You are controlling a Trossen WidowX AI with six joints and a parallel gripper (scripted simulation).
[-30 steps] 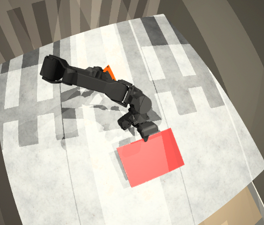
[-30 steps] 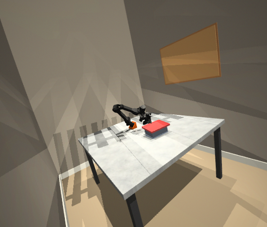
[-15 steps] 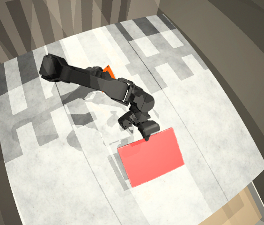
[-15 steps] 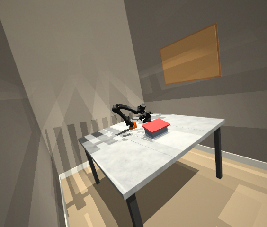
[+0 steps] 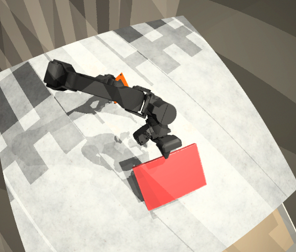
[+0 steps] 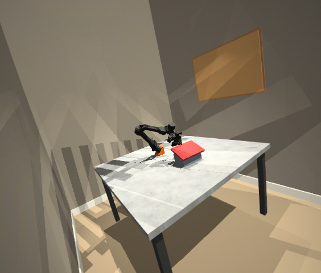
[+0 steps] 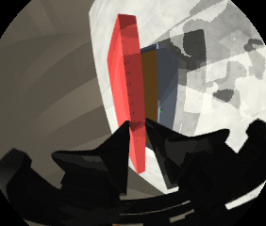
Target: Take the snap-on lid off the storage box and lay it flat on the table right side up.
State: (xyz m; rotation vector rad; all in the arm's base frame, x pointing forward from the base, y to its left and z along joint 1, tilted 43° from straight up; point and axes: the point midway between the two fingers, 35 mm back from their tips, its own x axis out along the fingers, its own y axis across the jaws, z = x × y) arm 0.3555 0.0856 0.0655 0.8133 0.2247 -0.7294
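Right now the red lid is 7 cm ahead of my gripper tip and 3 cm below it. The rest, counted from my gripper tip: grey storage box: 9 cm below, 6 cm ahead.
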